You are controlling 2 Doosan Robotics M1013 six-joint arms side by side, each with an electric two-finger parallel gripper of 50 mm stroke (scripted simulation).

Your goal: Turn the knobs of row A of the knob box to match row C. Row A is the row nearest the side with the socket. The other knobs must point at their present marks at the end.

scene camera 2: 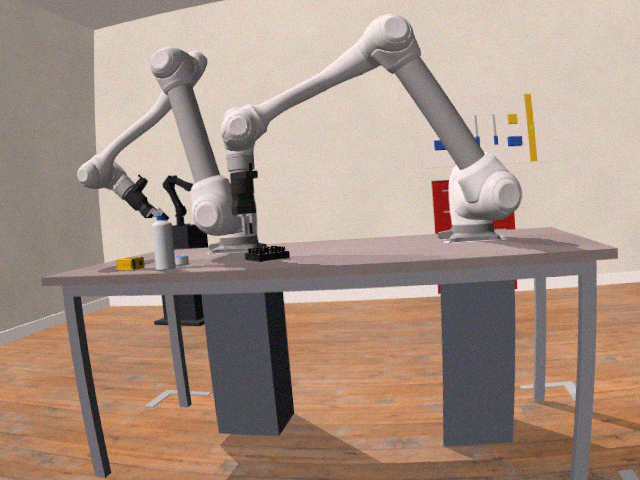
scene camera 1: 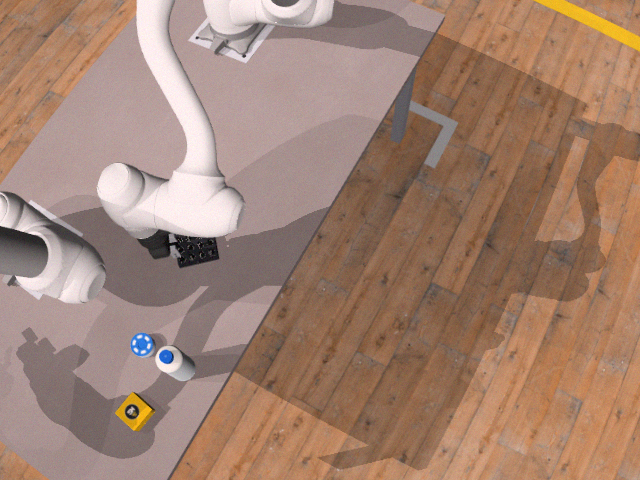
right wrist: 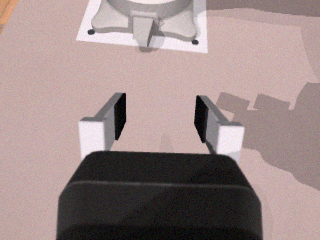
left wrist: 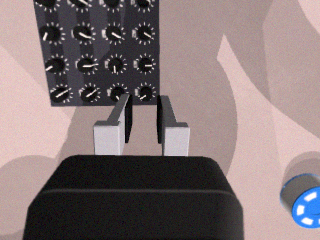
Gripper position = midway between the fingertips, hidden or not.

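Observation:
White bottle [scene camera 2: 162, 229]. White bottle [scene camera 1: 175, 363]. White bottle out of frame in the left wrist view. White bottle out of frame in the right wrist view. My left gripper [scene camera 2: 248, 233]. My left gripper [left wrist: 144, 109]. My right gripper [right wrist: 160, 108].

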